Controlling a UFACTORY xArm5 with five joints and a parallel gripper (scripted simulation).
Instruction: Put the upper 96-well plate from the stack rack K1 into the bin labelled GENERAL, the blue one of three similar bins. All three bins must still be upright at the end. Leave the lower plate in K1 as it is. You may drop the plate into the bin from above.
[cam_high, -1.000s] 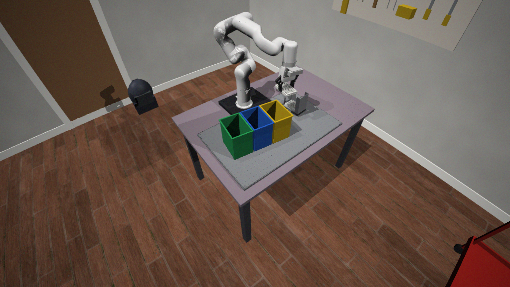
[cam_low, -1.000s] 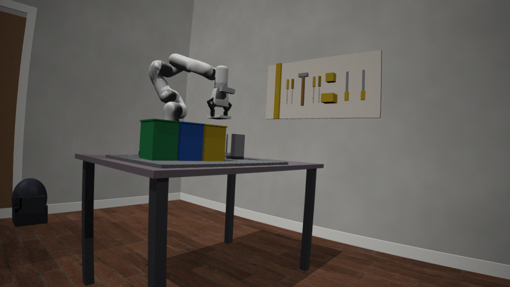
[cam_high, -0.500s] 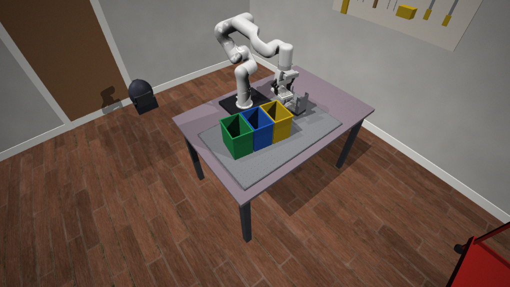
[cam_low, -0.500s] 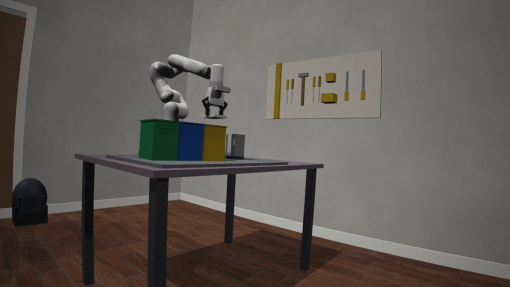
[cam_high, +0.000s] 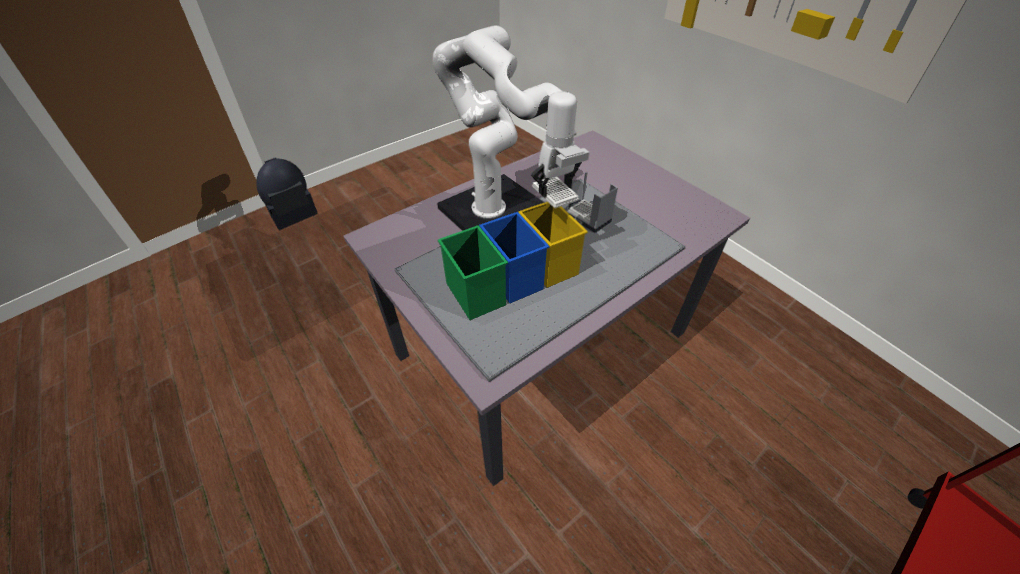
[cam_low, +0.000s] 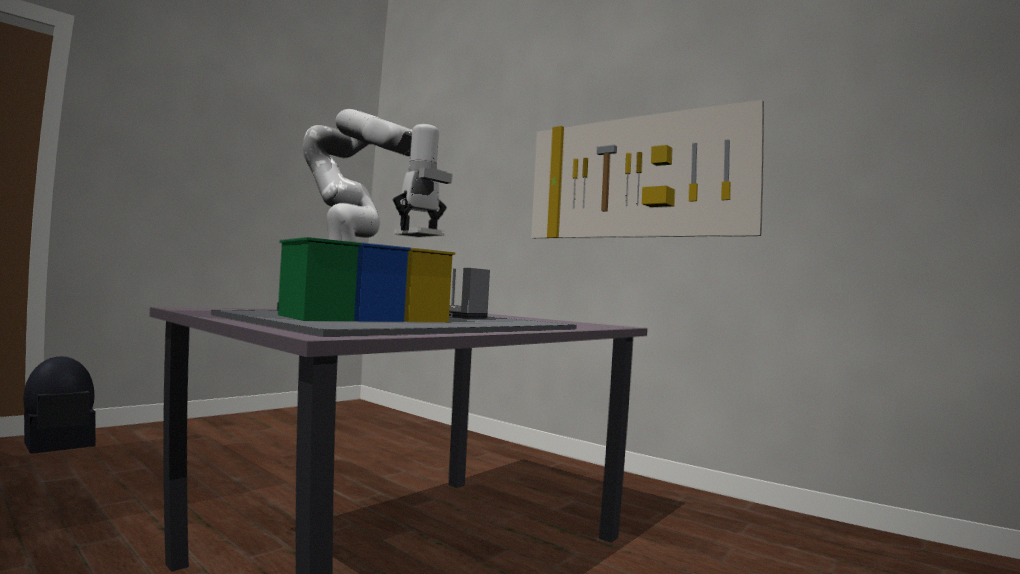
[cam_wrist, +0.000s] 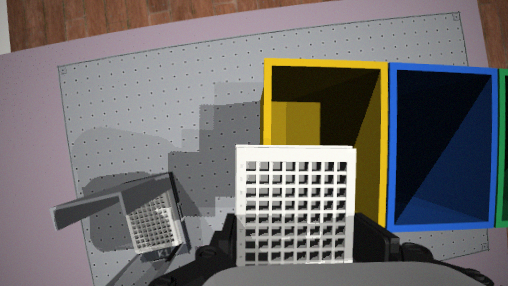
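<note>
My hand is 3 cm short of the blue bin, 19 cm to the left of it and 16 cm above it. The rest, counted from my hand: green bin (1 cm ahead, 32 cm to the right, 16 cm below); then 96-well plate (1 cm below); then yellow bin (5 cm ahead, 6 cm to the right, 16 cm below).
</note>
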